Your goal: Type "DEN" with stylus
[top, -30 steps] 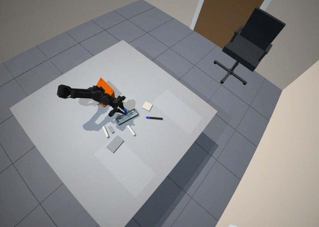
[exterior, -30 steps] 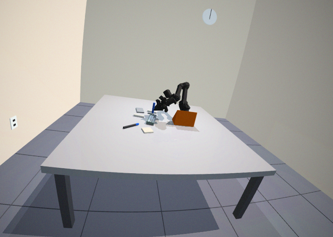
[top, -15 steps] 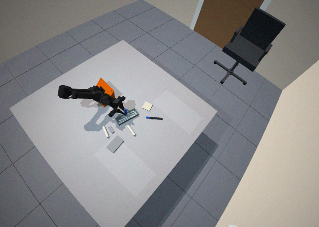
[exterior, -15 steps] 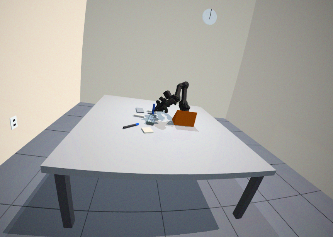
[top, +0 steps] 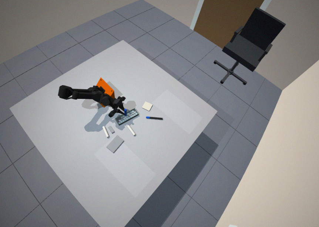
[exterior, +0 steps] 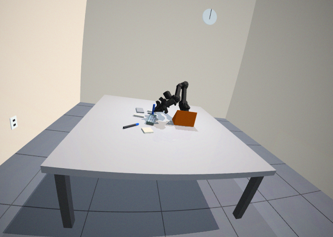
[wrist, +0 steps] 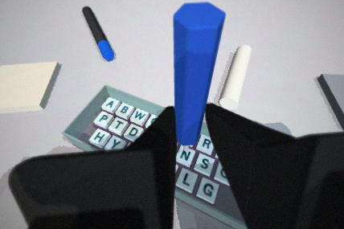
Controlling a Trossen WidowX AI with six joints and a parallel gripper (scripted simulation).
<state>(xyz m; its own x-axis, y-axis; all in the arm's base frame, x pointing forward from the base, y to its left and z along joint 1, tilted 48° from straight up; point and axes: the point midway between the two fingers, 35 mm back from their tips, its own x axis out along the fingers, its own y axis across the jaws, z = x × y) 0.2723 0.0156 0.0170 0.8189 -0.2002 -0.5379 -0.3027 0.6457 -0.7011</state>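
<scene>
Now: the blue stylus 2 cm below my gripper tip. The rest, counted from my gripper tip: grey pad 21 cm to the right, 11 cm ahead, 8 cm below; then cream notepad 21 cm to the left, 8 cm below, 4 cm ahead.
</scene>
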